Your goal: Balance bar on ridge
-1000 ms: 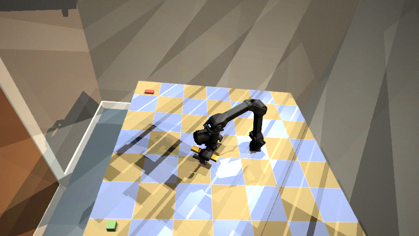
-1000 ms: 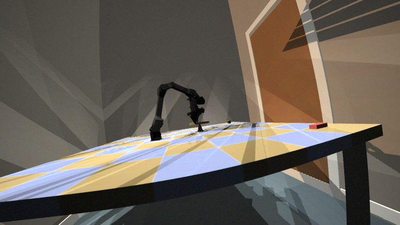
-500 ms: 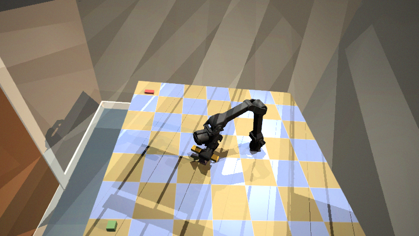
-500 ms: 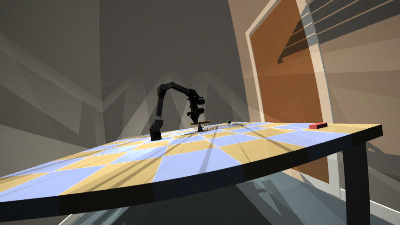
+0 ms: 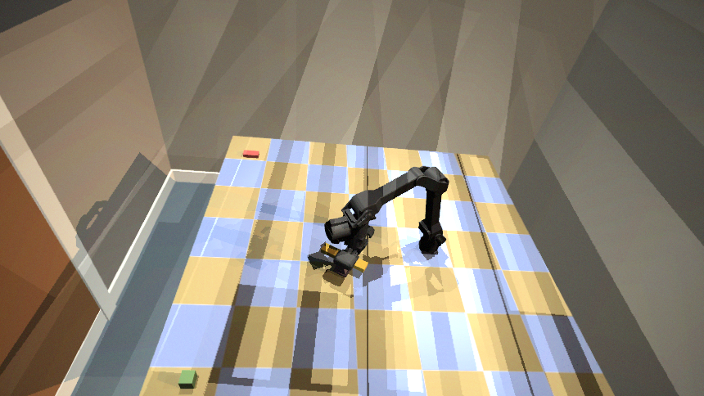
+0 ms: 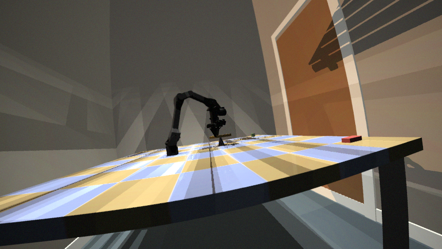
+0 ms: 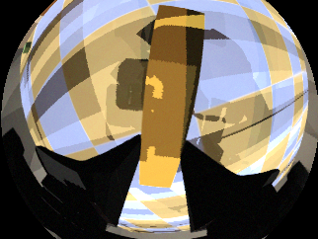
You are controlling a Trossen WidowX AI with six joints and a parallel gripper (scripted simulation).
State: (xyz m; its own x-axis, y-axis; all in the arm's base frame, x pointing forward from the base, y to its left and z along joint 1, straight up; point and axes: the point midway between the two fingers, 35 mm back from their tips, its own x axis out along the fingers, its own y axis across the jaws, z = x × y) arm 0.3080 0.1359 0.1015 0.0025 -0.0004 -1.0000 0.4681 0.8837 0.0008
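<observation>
My gripper tip is now 30 mm short of the bar and 10 mm to the left of it. Round my gripper tip: green block: 430 mm ahead, 360 mm to the left, 50 mm below; then red block: 430 mm ahead, 640 mm to the right, 60 mm below.
</observation>
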